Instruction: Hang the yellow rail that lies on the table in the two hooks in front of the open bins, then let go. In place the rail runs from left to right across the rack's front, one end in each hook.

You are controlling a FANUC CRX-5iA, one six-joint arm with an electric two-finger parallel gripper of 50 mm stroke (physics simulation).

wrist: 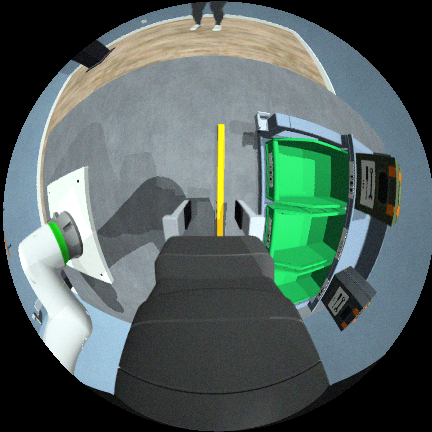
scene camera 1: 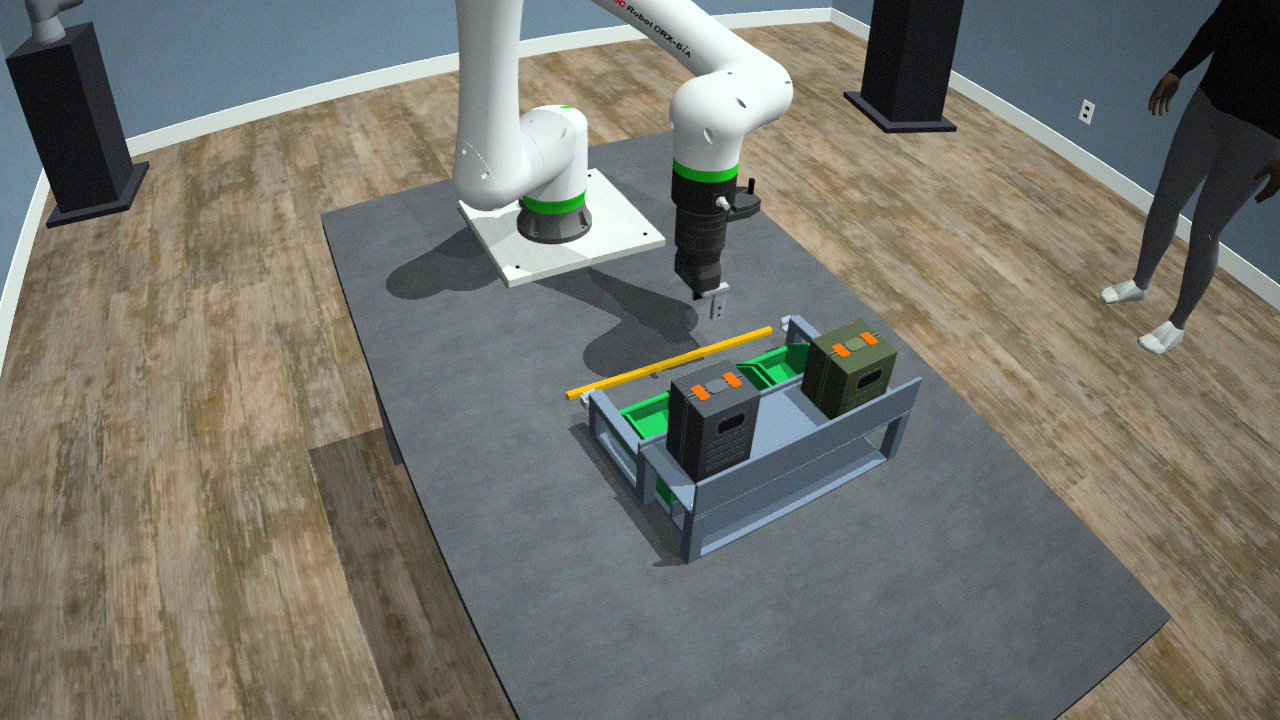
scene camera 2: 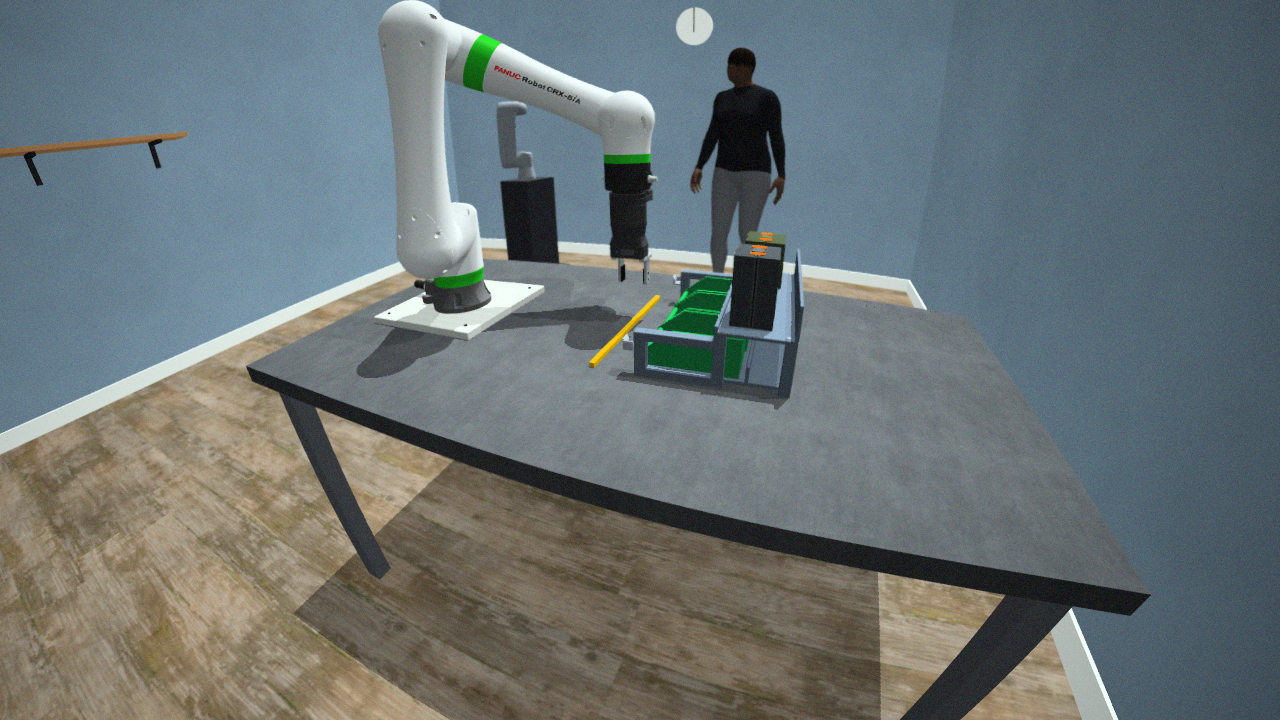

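Pixels of known places: gripper, fingertip midpoint: (wrist: pixel 212 208) (scene camera 1: pixel 707 307) (scene camera 2: pixel 634 281); arm's base, origin of the base link: (wrist: pixel 69 233) (scene camera 1: pixel 554 223) (scene camera 2: pixel 463 302).
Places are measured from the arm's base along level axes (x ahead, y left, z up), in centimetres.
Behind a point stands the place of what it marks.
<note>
The yellow rail (scene camera 1: pixel 669 362) @(y 9.8, x 43.9, z -0.7 cm) (scene camera 2: pixel 624 331) @(y 7.2, x 44.4, z -0.9 cm) (wrist: pixel 221 170) @(y 21.3, x 41.4, z -0.7 cm) lies on the table, parallel to the rack's front and a little apart from it. The blue-grey rack (scene camera 1: pixel 805 465) @(y 17.5, x 77.0, z 8.2 cm) (scene camera 2: pixel 675 338) @(y -4.4, x 62.2, z 6.5 cm) holds open green bins (scene camera 1: pixel 778 365) @(y 26.8, x 48.8, z -0.8 cm) (wrist: pixel 295 170) @(y 25.1, x 54.7, z -0.8 cm). One small light hook (scene camera 1: pixel 786 323) @(y 29.3, x 44.6, z 4.1 cm) (scene camera 2: pixel 677 280) @(y 30.3, x 44.6, z 3.9 cm) (wrist: pixel 263 121) @(y 29.9, x 45.3, z 3.8 cm) is at the rack's far front corner. The other hook (scene camera 1: pixel 586 400) @(y -6.1, x 53.7, z 3.9 cm) (scene camera 2: pixel 628 342) @(y -6.8, x 54.7, z 4.9 cm) is at the near front corner. My gripper (scene camera 1: pixel 708 302) @(y 16.7, x 40.8, z 6.7 cm) (scene camera 2: pixel 633 275) @(y 16.7, x 40.8, z 6.7 cm) (wrist: pixel 212 208) @(y 16.7, x 40.8, z 6.7 cm) is open and empty, pointing down above the rail. In the wrist view the rail shows between the fingers, nearer the right one.
A dark grey case (scene camera 1: pixel 713 425) @(y 3.9, x 76.0, z 18.4 cm) (scene camera 2: pixel 754 286) @(y 1.5, x 72.9, z 15.7 cm) (wrist: pixel 346 298) @(y 7.1, x 67.8, z 15.3 cm) and an olive case (scene camera 1: pixel 848 368) @(y 24.9, x 70.6, z 18.0 cm) (wrist: pixel 378 187) @(y 26.8, x 62.6, z 14.0 cm) stand on the rack's upper shelf, behind the bins. The arm's white base plate (scene camera 1: pixel 617 219) @(y 12.5, x 1.5, z 0.0 cm) (scene camera 2: pixel 402 319) @(y -14.9, x -5.4, z 0.0 cm) (wrist: pixel 75 200) @(y 11.2, x 6.8, z 0.0 cm) is on the table. A person (scene camera 2: pixel 745 125) stands beyond the table.
</note>
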